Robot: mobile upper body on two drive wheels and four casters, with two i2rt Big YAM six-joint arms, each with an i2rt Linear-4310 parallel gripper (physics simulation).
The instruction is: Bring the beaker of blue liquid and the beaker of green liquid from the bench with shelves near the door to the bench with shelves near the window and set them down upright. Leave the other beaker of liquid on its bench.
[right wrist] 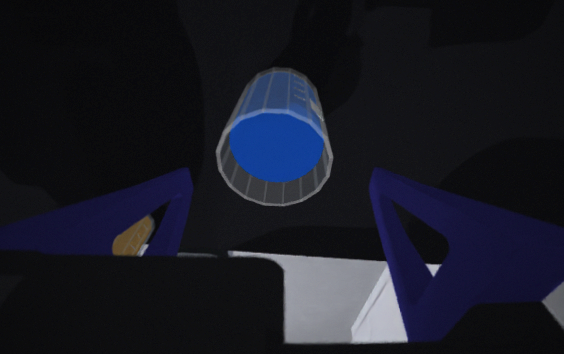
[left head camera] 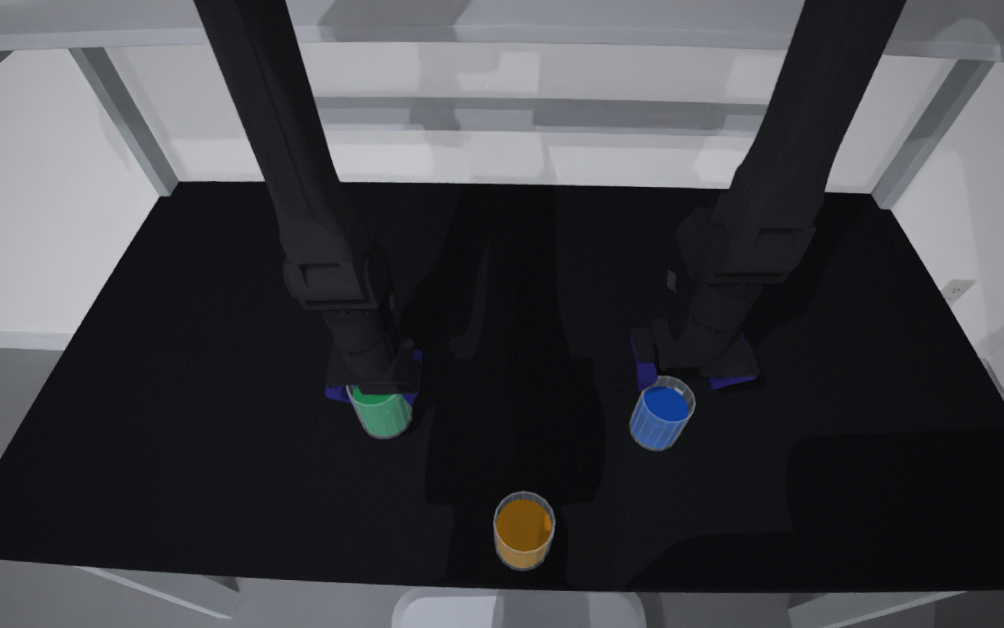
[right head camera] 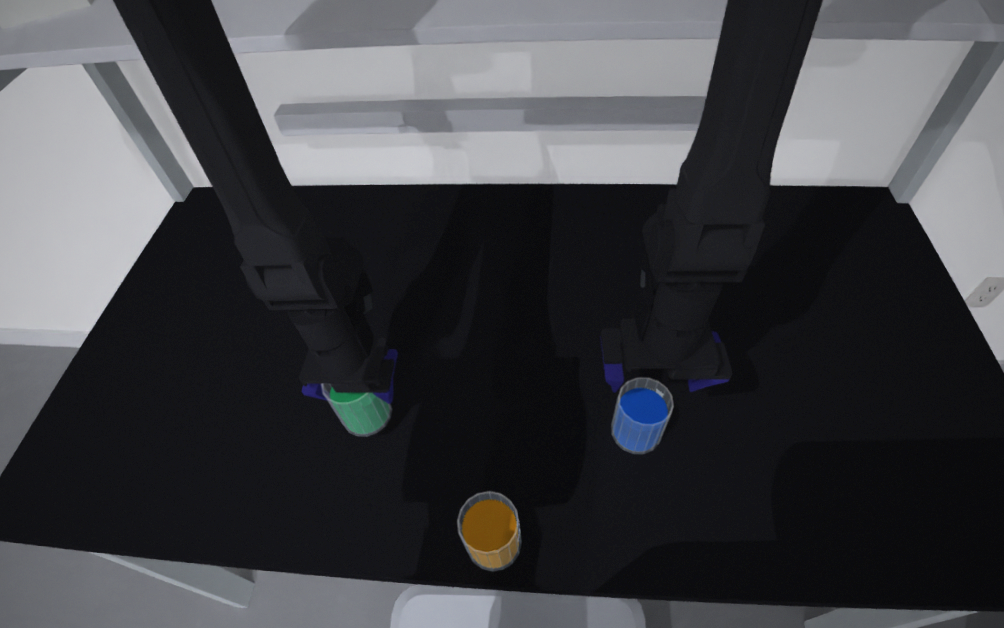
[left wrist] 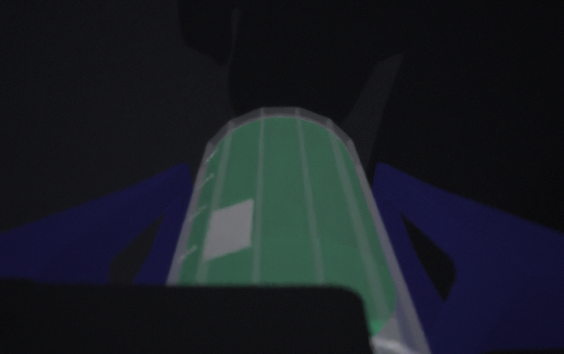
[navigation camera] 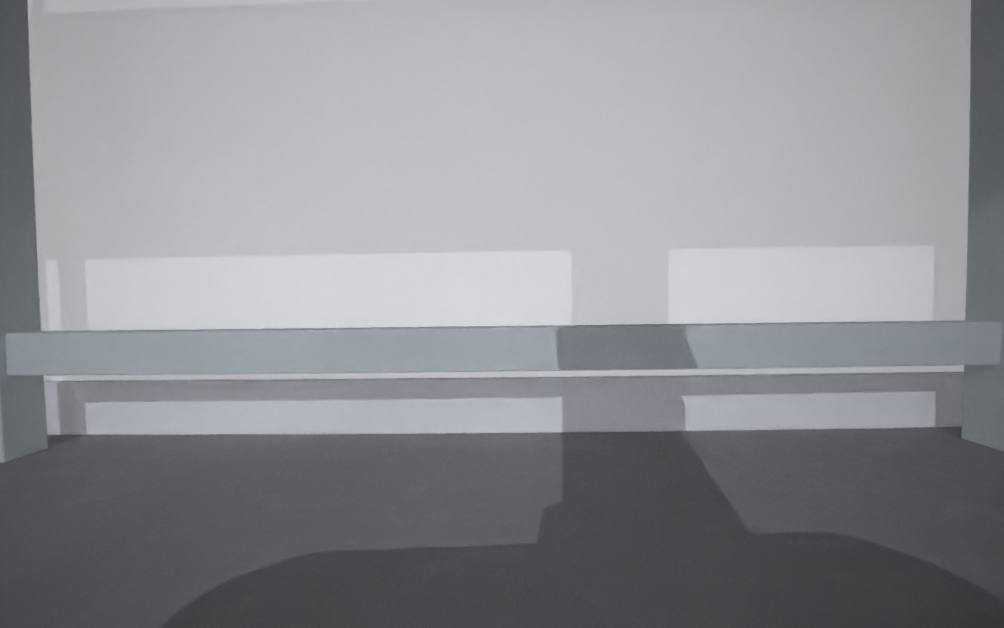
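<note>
The green beaker (left head camera: pixel 379 411) stands upright on the black bench top (left head camera: pixel 204 419), left of centre. My left gripper (left head camera: pixel 373 388) is shut on it; in the left wrist view the blue fingers (left wrist: pixel 280 228) press both sides of the green beaker (left wrist: pixel 282 213). The blue beaker (left head camera: pixel 662 414) stands upright at the right. My right gripper (left head camera: pixel 695 378) is open and hangs just behind and above it. In the right wrist view the blue beaker (right wrist: pixel 274 137) lies ahead of the wide-spread fingers (right wrist: pixel 280 182), not between them.
An orange beaker (left head camera: pixel 523 528) stands near the bench's front edge, between the other two; it also shows in the right wrist view (right wrist: pixel 132 238). Grey shelves (left head camera: pixel 516 115) run along the back, with uprights at both ends.
</note>
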